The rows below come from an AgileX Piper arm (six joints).
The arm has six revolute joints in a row. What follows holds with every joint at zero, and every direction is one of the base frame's. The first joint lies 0.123 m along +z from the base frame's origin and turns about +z. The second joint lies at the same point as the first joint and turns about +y. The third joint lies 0.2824 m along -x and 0.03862 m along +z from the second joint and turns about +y. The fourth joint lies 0.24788 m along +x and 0.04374 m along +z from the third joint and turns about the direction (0.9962, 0, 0.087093). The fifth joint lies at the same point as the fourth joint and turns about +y. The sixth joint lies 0.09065 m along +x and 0.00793 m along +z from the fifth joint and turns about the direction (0.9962, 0, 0.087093). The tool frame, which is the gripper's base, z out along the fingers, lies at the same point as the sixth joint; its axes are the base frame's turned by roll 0, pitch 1.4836 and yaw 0 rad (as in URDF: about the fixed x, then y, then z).
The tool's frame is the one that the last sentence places.
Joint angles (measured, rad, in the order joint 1, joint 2, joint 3, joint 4, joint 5, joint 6), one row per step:
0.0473 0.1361 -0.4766 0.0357 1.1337 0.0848
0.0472 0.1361 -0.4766 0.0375 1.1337 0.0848
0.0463 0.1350 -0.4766 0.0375 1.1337 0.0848
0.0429 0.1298 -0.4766 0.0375 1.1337 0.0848
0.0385 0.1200 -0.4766 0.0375 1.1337 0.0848
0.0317 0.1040 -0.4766 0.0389 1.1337 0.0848
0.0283 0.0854 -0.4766 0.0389 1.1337 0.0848
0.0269 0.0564 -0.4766 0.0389 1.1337 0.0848
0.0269 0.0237 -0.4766 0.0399 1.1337 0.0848
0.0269 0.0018 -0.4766 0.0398 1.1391 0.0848
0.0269 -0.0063 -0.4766 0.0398 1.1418 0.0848
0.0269 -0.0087 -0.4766 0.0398 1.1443 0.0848
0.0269 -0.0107 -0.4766 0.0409 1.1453 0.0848
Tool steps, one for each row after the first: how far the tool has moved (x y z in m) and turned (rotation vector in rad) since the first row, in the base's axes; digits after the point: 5 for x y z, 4 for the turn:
-0.00001 0.00015 0.00000 0.0016 0.0001 0.0006
-0.00016 0.00013 0.00002 0.0017 -0.0010 -0.0003
-0.00088 0.00005 0.00009 0.0019 -0.0062 -0.0036
-0.00226 -0.00006 0.00021 0.0023 -0.0160 -0.0080
-0.00451 -0.00009 0.00038 0.0042 -0.0320 -0.0142
-0.00714 -0.00020 0.00052 0.0048 -0.0506 -0.0176
-0.01125 -0.00032 0.00065 0.0058 -0.0795 -0.0189
-0.01591 -0.00036 0.00066 0.0079 -0.1122 -0.0184
-0.01929 -0.00045 0.00016 0.0083 -0.1287 -0.0182
-0.02057 -0.00048 -0.00010 0.0084 -0.1341 -0.0181
-0.02103 -0.00049 -0.00031 0.0084 -0.1340 -0.0181
-0.02137 -0.00041 -0.00039 0.0094 -0.1350 -0.0175

